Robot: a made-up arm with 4 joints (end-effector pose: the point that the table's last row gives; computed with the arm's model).
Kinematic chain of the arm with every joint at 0, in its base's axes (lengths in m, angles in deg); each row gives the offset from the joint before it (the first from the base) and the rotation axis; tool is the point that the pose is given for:
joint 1: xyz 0 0 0.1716 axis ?
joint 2: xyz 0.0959 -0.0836 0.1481 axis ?
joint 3: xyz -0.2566 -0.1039 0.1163 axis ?
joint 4: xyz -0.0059 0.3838 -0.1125 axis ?
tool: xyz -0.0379 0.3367 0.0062
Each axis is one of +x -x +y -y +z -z.
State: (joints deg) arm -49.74 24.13 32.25 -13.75
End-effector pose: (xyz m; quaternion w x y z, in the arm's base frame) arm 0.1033 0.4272 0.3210 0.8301 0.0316 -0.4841 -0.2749
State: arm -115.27 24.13 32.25 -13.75
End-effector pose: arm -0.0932 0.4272 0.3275 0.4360 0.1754 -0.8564 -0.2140
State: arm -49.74 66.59 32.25 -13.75
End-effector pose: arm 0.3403 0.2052 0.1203 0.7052 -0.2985 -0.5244 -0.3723
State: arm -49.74 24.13 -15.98 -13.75
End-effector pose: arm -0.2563 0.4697 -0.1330 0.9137 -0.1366 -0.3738 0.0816
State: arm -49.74 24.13 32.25 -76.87
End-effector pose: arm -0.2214 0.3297 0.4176 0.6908 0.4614 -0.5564 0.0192
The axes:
joint 1: +y
joint 2: -x
joint 3: -z
joint 4: -x

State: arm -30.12 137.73 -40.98 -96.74
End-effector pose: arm -0.2670 0.0526 -0.1961 0.9282 -0.2751 0.0726 -0.2399
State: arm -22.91 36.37 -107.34 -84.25
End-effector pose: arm -0.7237 -0.0984 0.4960 0.6697 0.1564 0.5784 0.4388
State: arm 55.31 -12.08 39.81 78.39
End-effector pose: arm -0.0358 0.2539 0.0269 0.5851 -0.5668 0.5795 0.0263
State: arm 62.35 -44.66 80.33 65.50
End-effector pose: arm 0.1237 0.1473 -0.1626 0.3693 -0.3094 0.8416 -0.2443
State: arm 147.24 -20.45 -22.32 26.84
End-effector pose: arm 0.4938 0.4488 0.2582 0.3507 0.1547 0.9179 0.1025
